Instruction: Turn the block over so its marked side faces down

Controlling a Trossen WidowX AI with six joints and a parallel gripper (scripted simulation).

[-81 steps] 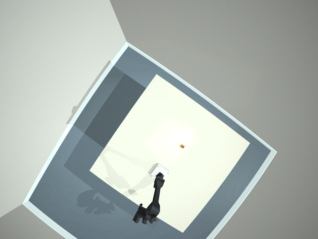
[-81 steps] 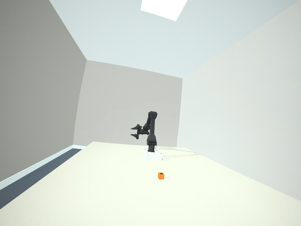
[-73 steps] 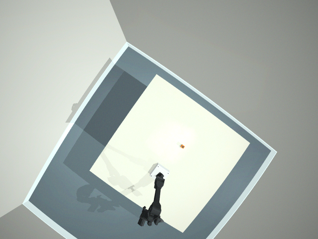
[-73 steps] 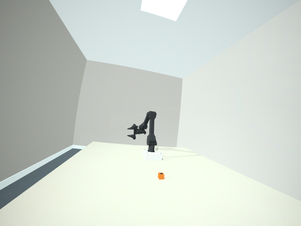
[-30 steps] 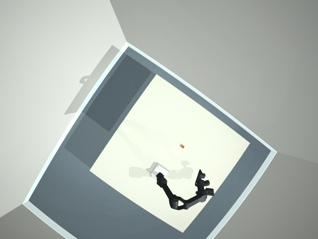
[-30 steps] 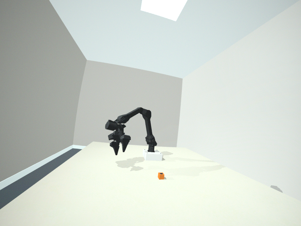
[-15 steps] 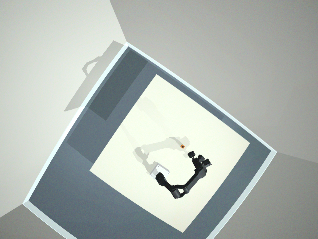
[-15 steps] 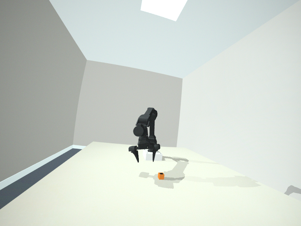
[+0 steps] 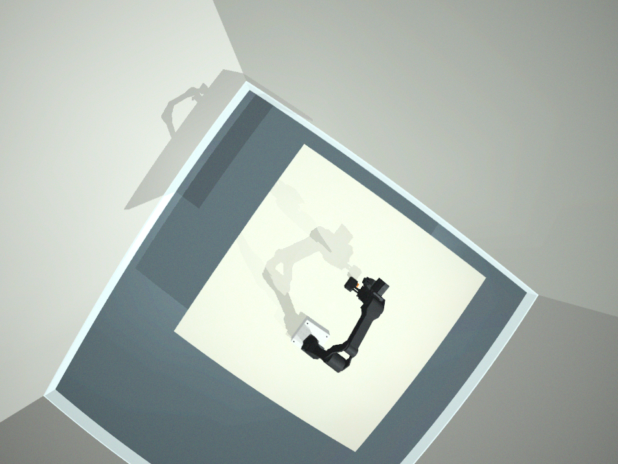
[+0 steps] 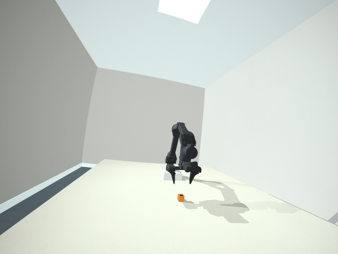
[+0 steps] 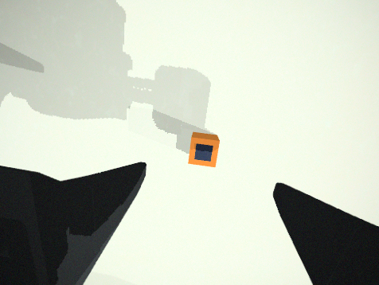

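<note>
Right now my gripper tip is 7 cm above the orange block.
</note>
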